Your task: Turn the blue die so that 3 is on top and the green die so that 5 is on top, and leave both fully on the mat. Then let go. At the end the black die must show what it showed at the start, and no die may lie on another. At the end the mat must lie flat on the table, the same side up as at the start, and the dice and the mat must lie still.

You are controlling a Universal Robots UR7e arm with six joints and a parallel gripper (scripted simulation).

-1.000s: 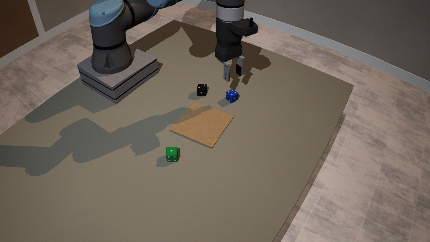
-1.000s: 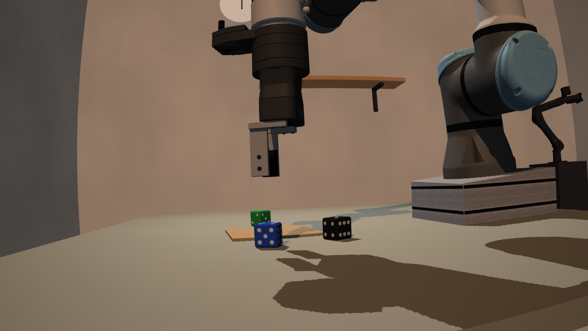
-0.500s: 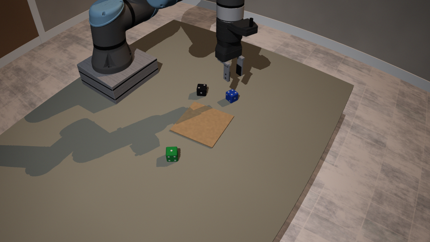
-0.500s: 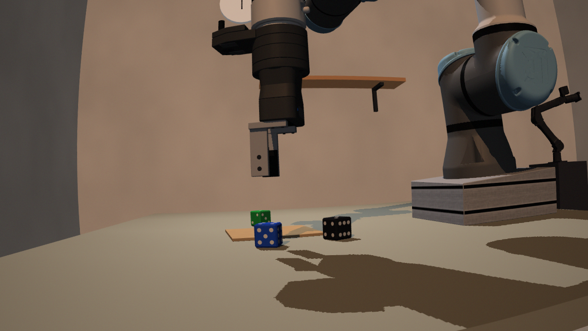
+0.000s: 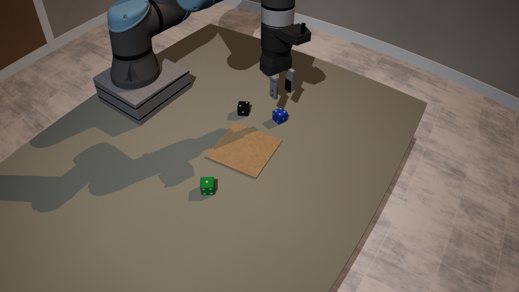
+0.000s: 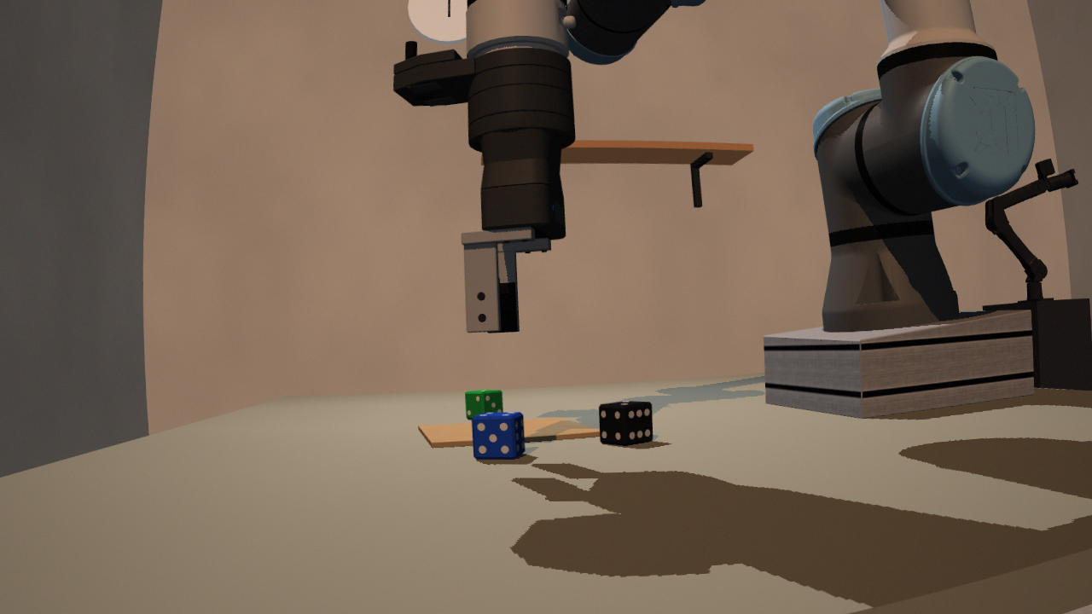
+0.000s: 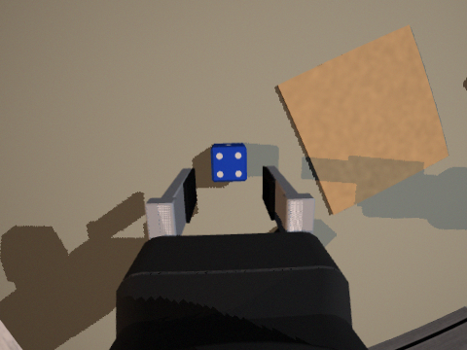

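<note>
Right now my hand is 9 cm above the blue die. Also, from my hand: green die: 1 cm behind, 29 cm to the right, 9 cm below; then brown mat: 2 cm behind, 14 cm to the right, 10 cm below; then black die: 10 cm behind, 3 cm to the right, 9 cm below.
</note>
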